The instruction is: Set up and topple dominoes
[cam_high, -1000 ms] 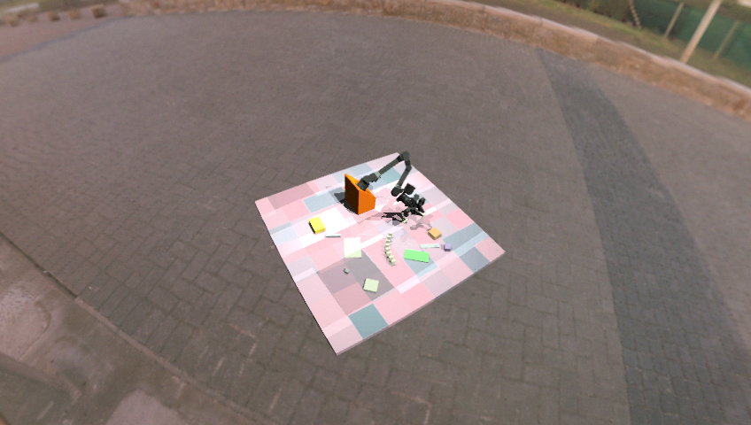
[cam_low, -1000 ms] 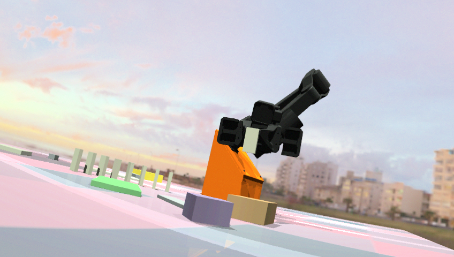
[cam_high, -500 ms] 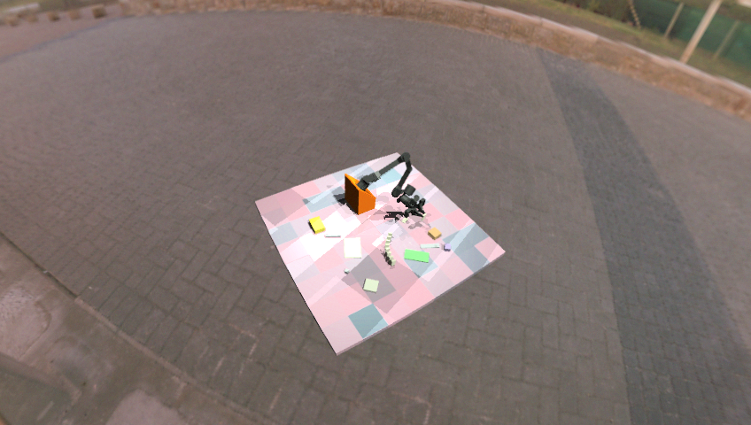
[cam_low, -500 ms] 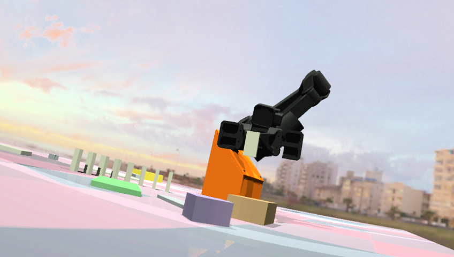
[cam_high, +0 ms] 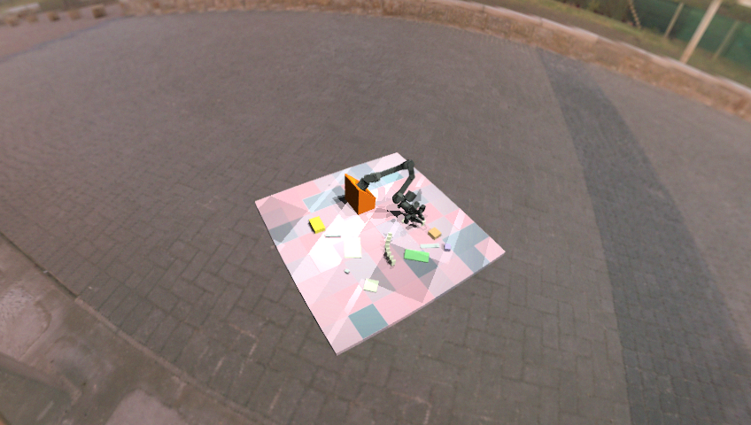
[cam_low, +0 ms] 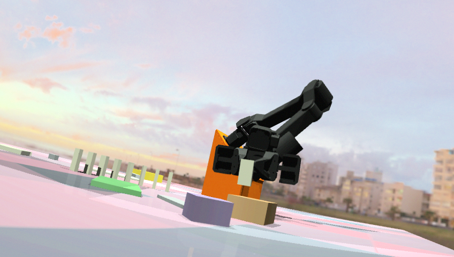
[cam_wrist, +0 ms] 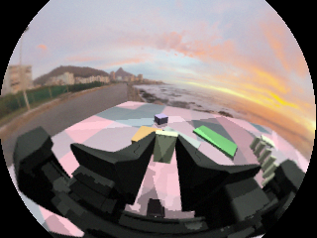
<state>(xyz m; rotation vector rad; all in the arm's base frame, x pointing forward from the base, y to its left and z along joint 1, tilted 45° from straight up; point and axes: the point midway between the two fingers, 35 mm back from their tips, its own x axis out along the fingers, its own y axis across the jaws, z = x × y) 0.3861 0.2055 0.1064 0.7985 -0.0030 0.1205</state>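
Now: gripper tip 80 mm above the tan block, 70 mm short of it and 50 mm to the right of it. Round my gripper tip: cream tile 530 mm to the right, 150 mm ahead, 90 mm below; green slab 170 mm to the right, 140 mm ahead, 90 mm below; purple block 210 mm ahead, 80 mm below, 40 mm to the left.
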